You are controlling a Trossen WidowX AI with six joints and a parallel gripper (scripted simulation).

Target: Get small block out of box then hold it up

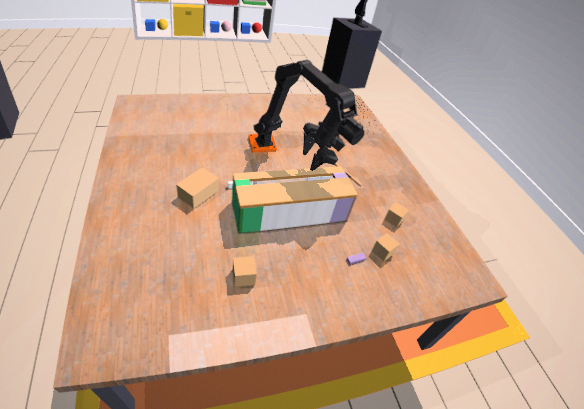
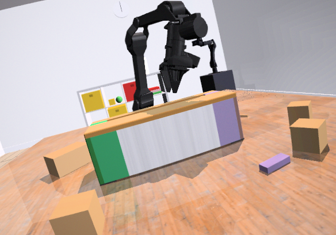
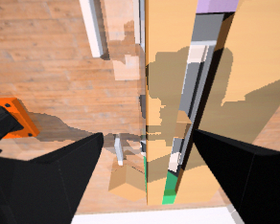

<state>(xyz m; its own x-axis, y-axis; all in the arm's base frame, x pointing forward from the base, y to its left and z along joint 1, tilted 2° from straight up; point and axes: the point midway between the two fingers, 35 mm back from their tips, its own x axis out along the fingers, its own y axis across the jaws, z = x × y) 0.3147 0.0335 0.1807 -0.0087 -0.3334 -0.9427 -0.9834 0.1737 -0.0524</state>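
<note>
The long box is 9 cm below my gripper tip, 6 cm to the right of it and 2 cm ahead of it. The rest, counted from my gripper tip: tan box (35 cm to the right, 13 cm below, 11 cm behind); then flat purple block (32 cm ahead, 15 cm below, 5 cm to the left).
</note>
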